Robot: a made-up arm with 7 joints.
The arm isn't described. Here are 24 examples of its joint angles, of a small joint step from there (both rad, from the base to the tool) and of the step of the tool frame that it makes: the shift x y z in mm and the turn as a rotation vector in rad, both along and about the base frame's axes.
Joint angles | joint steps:
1: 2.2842 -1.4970 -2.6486 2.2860 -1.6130 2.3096 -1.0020 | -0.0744 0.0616 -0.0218 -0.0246 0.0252 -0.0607 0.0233
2: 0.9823 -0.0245 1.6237 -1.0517 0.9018 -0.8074 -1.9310 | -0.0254 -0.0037 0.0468 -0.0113 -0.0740 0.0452 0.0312
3: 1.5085 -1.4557 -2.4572 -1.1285 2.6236 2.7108 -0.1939 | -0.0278 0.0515 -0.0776 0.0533 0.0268 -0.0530 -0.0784
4: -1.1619 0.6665 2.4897 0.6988 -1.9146 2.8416 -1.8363 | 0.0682 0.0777 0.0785 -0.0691 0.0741 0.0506 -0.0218
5: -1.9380 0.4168 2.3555 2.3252 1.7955 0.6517 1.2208 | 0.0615 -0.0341 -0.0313 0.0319 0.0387 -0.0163 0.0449
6: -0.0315 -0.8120 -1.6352 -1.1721 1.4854 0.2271 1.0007 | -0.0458 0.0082 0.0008 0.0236 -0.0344 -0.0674 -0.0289
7: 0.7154 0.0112 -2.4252 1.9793 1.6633 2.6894 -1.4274 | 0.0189 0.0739 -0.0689 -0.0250 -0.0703 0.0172 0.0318
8: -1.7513 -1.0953 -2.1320 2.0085 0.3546 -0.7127 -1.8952 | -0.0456 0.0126 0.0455 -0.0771 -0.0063 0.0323 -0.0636
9: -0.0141 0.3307 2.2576 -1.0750 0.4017 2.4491 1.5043 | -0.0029 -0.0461 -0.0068 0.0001 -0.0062 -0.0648 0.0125
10: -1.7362 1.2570 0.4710 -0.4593 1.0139 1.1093 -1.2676 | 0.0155 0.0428 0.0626 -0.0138 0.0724 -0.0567 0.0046
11: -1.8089 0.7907 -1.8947 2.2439 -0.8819 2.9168 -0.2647 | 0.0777 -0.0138 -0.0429 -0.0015 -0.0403 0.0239 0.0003
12: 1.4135 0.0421 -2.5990 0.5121 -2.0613 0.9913 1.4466 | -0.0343 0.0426 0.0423 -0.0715 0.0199 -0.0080 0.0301
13: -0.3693 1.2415 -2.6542 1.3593 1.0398 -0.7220 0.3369 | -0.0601 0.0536 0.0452 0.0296 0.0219 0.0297 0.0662
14: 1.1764 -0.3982 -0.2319 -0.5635 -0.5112 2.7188 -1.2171 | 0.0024 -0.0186 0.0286 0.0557 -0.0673 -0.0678 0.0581
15: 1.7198 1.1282 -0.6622 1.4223 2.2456 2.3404 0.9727 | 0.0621 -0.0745 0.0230 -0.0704 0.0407 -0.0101 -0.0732
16: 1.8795 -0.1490 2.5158 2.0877 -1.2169 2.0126 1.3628 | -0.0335 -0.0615 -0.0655 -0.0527 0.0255 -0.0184 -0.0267
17: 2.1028 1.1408 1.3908 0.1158 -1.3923 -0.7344 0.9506 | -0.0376 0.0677 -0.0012 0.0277 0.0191 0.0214 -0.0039
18: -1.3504 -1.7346 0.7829 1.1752 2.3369 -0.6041 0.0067 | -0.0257 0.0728 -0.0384 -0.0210 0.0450 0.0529 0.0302
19: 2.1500 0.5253 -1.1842 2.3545 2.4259 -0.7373 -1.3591 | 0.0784 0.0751 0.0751 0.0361 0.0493 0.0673 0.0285
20: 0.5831 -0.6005 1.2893 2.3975 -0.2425 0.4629 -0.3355 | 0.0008 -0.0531 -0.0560 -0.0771 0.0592 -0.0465 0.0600
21: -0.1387 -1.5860 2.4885 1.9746 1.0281 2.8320 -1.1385 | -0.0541 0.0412 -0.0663 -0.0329 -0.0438 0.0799 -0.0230
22: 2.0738 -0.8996 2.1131 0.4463 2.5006 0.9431 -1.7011 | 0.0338 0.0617 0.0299 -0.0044 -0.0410 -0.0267 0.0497
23: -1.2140 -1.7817 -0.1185 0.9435 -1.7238 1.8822 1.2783 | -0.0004 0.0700 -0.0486 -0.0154 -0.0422 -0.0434 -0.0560
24: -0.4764 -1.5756 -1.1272 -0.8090 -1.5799 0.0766 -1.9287 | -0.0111 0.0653 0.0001 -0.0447 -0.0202 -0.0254 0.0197
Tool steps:
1: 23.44 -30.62 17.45 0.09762 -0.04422 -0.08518
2: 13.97 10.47 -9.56 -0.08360 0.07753 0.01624
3: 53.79 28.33 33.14 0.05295 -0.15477 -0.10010
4: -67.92 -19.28 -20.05 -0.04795 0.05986 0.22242
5: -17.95 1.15 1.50 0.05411 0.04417 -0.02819
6: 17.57 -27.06 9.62 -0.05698 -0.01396 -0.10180
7: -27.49 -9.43 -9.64 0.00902 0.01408 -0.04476
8: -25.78 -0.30 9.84 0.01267 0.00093 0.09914
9: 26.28 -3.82 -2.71 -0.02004 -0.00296 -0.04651
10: -12.24 7.52 -34.28 -0.04503 0.13515 -0.02551
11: -15.68 -20.74 -6.55 0.03779 -0.00369 0.06957
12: -19.52 -3.87 11.55 -0.03450 -0.06515 0.04397
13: 9.81 4.60 -16.62 -0.02053 -0.09921 -0.02639
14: 15.00 25.78 5.07 -0.12810 0.09086 -0.02584
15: -6.87 29.20 29.30 -0.04230 -0.08008 0.05590
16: -49.68 13.43 39.69 -0.10396 -0.00427 -0.12435
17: -27.69 -38.06 -48.64 0.08680 0.01140 -0.05586
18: -12.64 -42.30 17.16 -0.03325 0.03859 -0.02064
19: -53.97 -5.61 18.03 -0.00632 0.07028 0.15780
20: 16.84 28.65 -2.16 -0.07762 0.01379 -0.15591
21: 10.33 22.59 -6.13 -0.12630 -0.02491 -0.14973
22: 19.04 -40.39 22.49 0.05151 0.08886 0.04406
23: -3.02 -36.57 31.93 -0.13797 0.08234 0.08127
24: -18.92 13.89 38.66 -0.05204 -0.10932 0.03440
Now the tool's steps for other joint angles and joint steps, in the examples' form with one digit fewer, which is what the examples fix.
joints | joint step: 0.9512 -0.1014 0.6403 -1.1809 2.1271 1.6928 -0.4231 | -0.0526 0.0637 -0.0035 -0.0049 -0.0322 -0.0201 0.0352
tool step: -40.9 -29.0 -21.1 0.0687 -0.0477 -0.0694
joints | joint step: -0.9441 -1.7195 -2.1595 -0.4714 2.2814 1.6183 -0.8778 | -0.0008 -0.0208 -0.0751 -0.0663 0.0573 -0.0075 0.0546
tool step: -4.0 22.3 -34.9 0.1038 0.0445 0.0210
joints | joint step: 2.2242 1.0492 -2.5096 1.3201 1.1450 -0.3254 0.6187 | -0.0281 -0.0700 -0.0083 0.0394 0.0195 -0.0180 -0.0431
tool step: -10.8 -13.5 23.2 -0.0175 -0.0561 -0.0241
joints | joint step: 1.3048 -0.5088 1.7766 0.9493 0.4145 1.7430 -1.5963 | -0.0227 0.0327 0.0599 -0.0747 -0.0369 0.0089 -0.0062
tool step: 22.7 -18.0 40.6 0.0672 0.0758 -0.0376
